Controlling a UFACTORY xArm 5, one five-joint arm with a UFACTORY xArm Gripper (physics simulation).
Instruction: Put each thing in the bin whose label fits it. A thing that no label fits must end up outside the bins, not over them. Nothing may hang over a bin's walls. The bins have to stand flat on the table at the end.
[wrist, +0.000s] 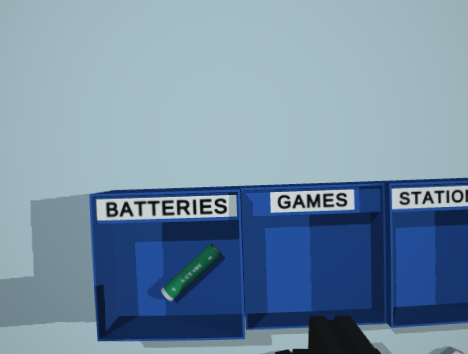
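Places are measured from the arm's base along level axes (x ahead, y left, z up), in millimetres.
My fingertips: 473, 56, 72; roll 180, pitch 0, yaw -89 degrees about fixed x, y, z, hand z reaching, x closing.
Note:
Behind a point stands the place of what it marks, as x, y, z.
A green battery (191, 273) {475, 118, -39} with a white end lies slantwise on the floor of the blue bin labelled BATTERIES (243, 280) {469, 85, -49}, inside its walls. Right of it stands the blue bin labelled GAMES (290, 270) {476, 55, -49}, and nothing shows on the part of its floor in view. At the right edge, part of a third blue bin (415, 270) {477, -27, -49} shows, its label cut off after "STATION". My gripper (330, 320) {473, 56, 72} is shut and empty, at the bottom of the view, in front of the GAMES bin's near wall.
A small part of a grey thing (454, 351) {423, -57, -48} shows at the bottom right edge, too little to name. The pale table (225, 90) {591, 100, -56} stretches behind the bins. The bins stand side by side in a row, and a shadow lies left of the BATTERIES bin.

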